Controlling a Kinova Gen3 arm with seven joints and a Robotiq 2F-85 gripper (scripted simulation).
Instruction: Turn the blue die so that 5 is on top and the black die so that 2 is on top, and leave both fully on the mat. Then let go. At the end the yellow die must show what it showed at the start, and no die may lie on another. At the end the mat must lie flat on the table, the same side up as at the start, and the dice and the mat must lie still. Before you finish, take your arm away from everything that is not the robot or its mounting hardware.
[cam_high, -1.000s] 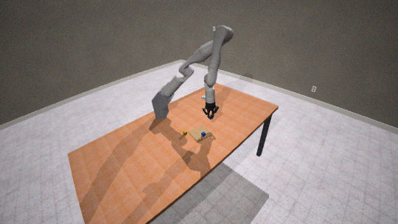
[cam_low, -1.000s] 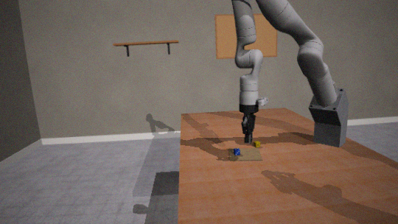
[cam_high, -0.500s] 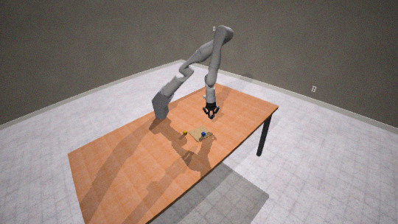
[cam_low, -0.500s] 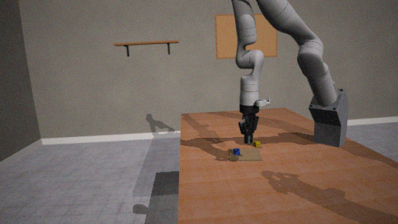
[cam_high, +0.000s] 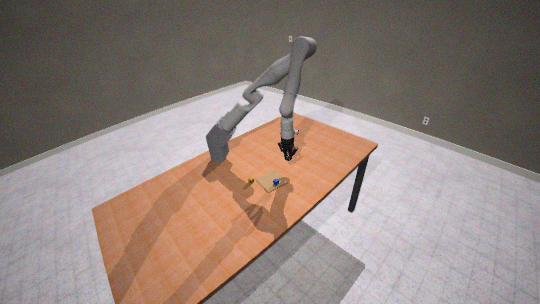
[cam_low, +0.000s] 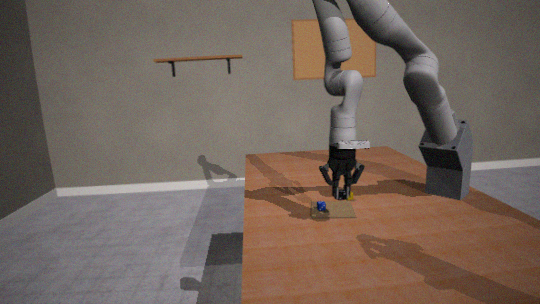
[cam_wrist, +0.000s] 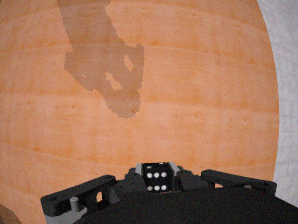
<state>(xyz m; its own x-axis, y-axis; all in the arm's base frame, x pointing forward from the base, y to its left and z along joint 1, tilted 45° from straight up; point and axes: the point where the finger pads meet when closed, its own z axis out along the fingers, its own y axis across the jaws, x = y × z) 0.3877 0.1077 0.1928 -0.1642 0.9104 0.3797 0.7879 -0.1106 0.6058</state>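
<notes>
Right now my hand is 140 mm to the left of the tan mat, 110 mm above it and 10 mm short of it. The rest, counted from my hand: blue die 130 mm to the right, 90 mm below, 40 mm ahead; then yellow die 230 mm to the right, 100 mm below, 70 mm behind; then black die 10 mm below.
</notes>
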